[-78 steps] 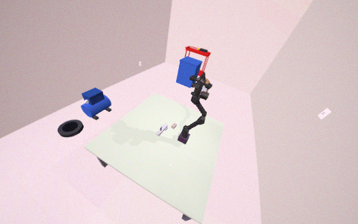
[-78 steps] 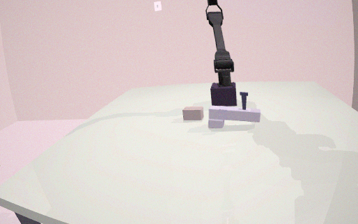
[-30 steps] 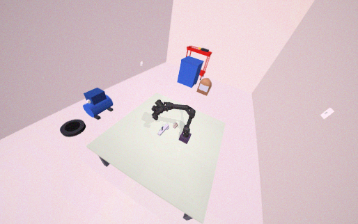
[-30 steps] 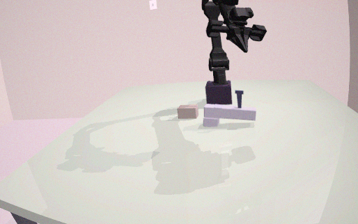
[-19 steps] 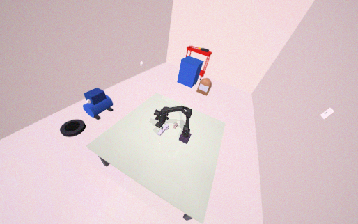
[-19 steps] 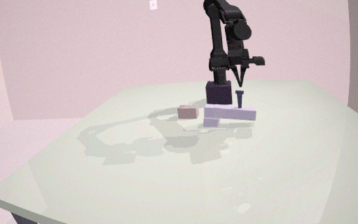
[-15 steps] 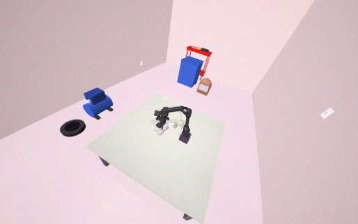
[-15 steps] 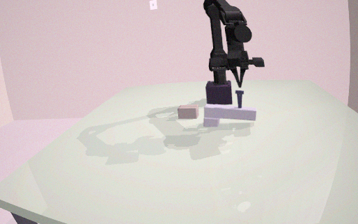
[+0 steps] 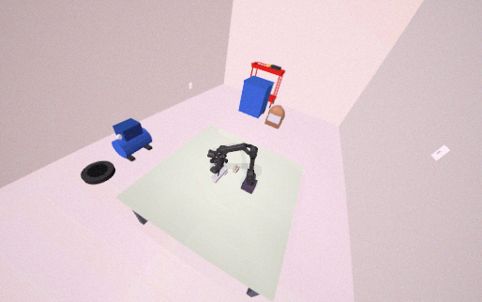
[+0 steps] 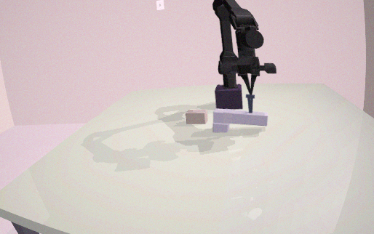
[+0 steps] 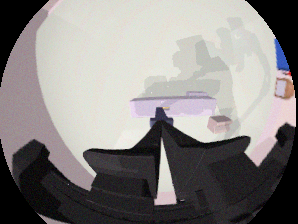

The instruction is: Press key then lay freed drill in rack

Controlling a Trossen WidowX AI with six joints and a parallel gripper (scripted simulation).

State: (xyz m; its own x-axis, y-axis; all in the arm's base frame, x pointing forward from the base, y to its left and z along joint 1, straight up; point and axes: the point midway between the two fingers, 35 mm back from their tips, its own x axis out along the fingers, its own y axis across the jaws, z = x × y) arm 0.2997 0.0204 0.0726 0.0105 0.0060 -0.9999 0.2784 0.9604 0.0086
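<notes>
My gripper tip is now 30 mm above the dark blue key. Also, from my gripper tip: rack (130 mm behind, 180 mm to the right, 100 mm below); then drill (20 mm behind, 60 mm to the right, 70 mm below); then lavender block (10 mm behind, 40 mm to the right, 80 mm below).
</notes>
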